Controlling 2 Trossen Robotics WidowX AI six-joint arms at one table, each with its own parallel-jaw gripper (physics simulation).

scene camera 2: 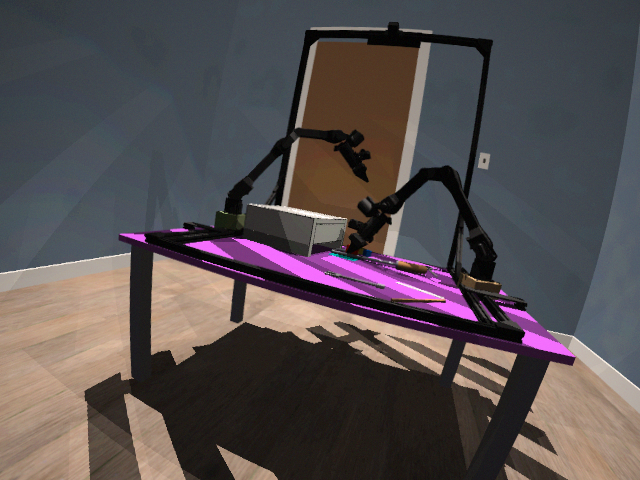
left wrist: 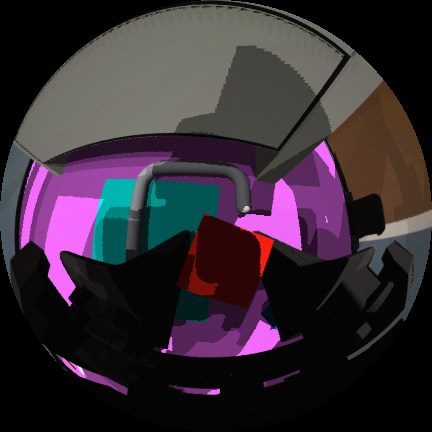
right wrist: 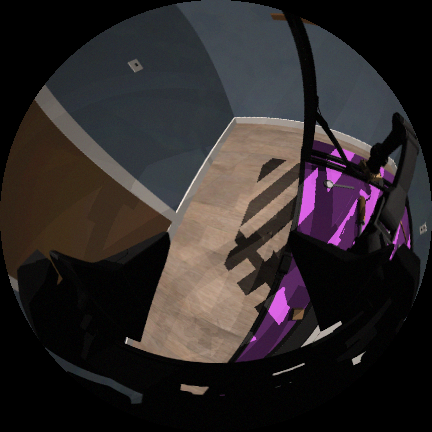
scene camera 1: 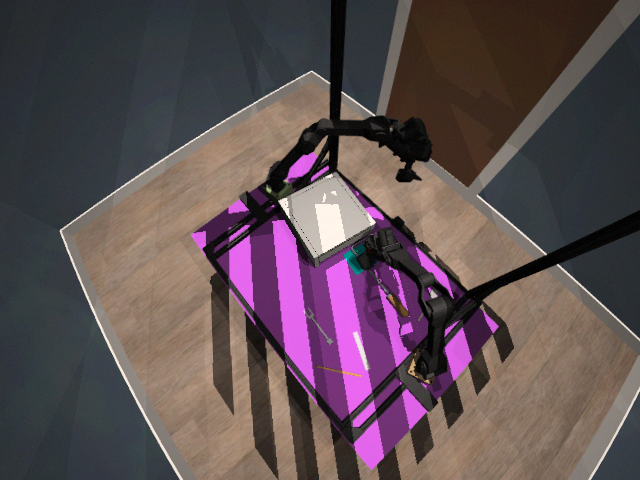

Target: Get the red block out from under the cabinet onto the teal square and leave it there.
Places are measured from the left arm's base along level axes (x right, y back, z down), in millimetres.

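Where they show: left gripper, fingertip midpoint: (left wrist: 220,236) (scene camera 1: 368,249); right gripper, fingertip midpoint: (scene camera 2: 366,179) (right wrist: 231,237) (scene camera 1: 425,169); left arm's base, origin of the base link: (scene camera 2: 480,278) (right wrist: 371,167) (scene camera 1: 425,366); right arm's base, origin of the base link: (scene camera 2: 232,213) (scene camera 1: 277,185).
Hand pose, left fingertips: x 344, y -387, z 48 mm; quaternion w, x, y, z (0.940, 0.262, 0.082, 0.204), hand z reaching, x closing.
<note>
Each offset is from my left fingertips to the top centre of the thing. "spot": to the spot under its first point.
The red block @(dx -8, dy +12, dz -34 mm) (scene camera 2: 348,248) (left wrist: 227,265) is between the fingers of my left gripper (scene camera 1: 361,258) (scene camera 2: 351,250) (left wrist: 220,236), which is shut on it. In the left wrist view the block is tilted in the picture and overlaps the right part of the teal square @(spot: dx -98, dy -24, dz +2 mm) (scene camera 1: 354,265) (scene camera 2: 343,256) (left wrist: 180,210); whether it touches the square I cannot tell. The grey cabinet @(dx +13, dy -224, dz -132 mm) (scene camera 1: 330,217) (scene camera 2: 279,227) (left wrist: 150,75) stands beside the square, and the block is outside its front. My right gripper (scene camera 1: 408,175) (scene camera 2: 366,178) (right wrist: 231,237) is open and empty, high above the table's far side.
A grey hook @(spot: dx +1, dy -52, dz -6 mm) (left wrist: 192,169) with a wooden handle @(dx -169, dy +203, dz -32 mm) (scene camera 1: 398,305) (scene camera 2: 412,267) (right wrist: 361,210) lies across the square. A blue block @(dx +19, dy +81, dz -22 mm) (scene camera 2: 367,252) (left wrist: 270,317) and a yellow block @(dx +46, dy +65, dz -22 mm) (scene camera 2: 360,251) are close by. A fork @(dx -397, dy -39, dz -5 mm) (scene camera 1: 318,328), a white strip @(dx -400, dy +156, dz +2 mm) (scene camera 1: 361,350) and an orange stick @(dx -509, dy +113, dz -4 mm) (scene camera 1: 339,370) lie nearer the front.
</note>
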